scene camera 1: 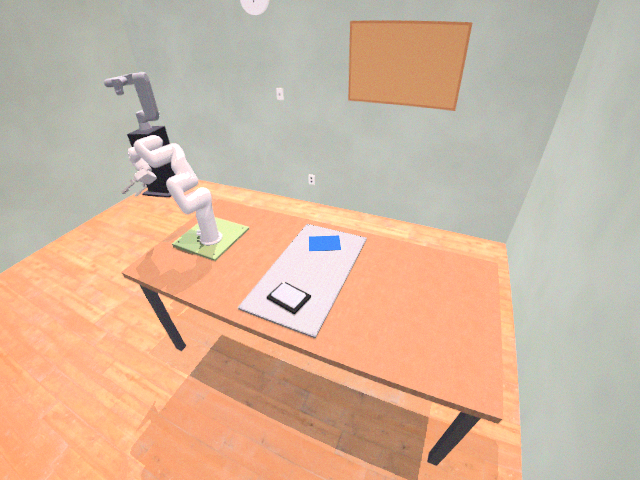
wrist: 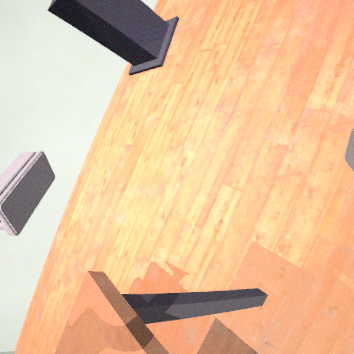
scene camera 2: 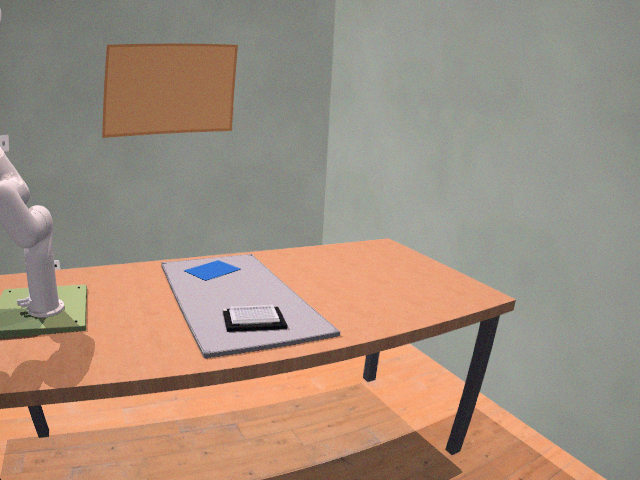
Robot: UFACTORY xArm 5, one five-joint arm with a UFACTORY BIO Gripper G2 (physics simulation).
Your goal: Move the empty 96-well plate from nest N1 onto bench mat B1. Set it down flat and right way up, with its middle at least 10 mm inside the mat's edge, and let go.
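Frame: origin at the arm's base, x ahead, y left, z up, level; millimetres.
Seen in the pictures: hand, tool point: (scene camera 1: 131, 192) (wrist: 189, 180); arm's base, link origin: (scene camera 1: 211, 238) (scene camera 2: 45, 308).
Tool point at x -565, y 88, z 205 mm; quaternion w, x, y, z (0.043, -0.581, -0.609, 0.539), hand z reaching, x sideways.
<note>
Offsets run from my tool point to a thing's top centre. Level surfaces: height alone.
The white 96-well plate {1139 mm ahead, 411 mm right, 185 mm down} (scene camera 1: 288, 295) (scene camera 2: 253, 314) sits flat, wells up, in the black nest {1139 mm ahead, 411 mm right, 197 mm down} (scene camera 1: 295, 309) (scene camera 2: 256, 327) near the front end of a grey board. The blue bench mat {209 mm down} (scene camera 1: 324, 243) (scene camera 2: 212, 270) lies flat near the board's far end, with nothing on it. My gripper (scene camera 1: 131, 192) (wrist: 192, 172) is open and empty, its two fingers wide apart at the left and right edges of the wrist view. It hangs high at the left, beyond the arm's base and far from plate and mat. The gripper does not show in scene camera 2.
The grey board {211 mm down} (scene camera 1: 315, 276) (scene camera 2: 227, 297) lies on the wooden table {224 mm down} (scene camera 1: 413, 310) (scene camera 2: 341, 279). My arm's base stands on a green plate (scene camera 1: 232, 230) (scene camera 2: 74, 310) left of the board. A grey arm on a black pedestal (scene camera 1: 160, 180) (wrist: 115, 30) stands behind. A table leg (wrist: 200, 303) shows in the wrist view.
</note>
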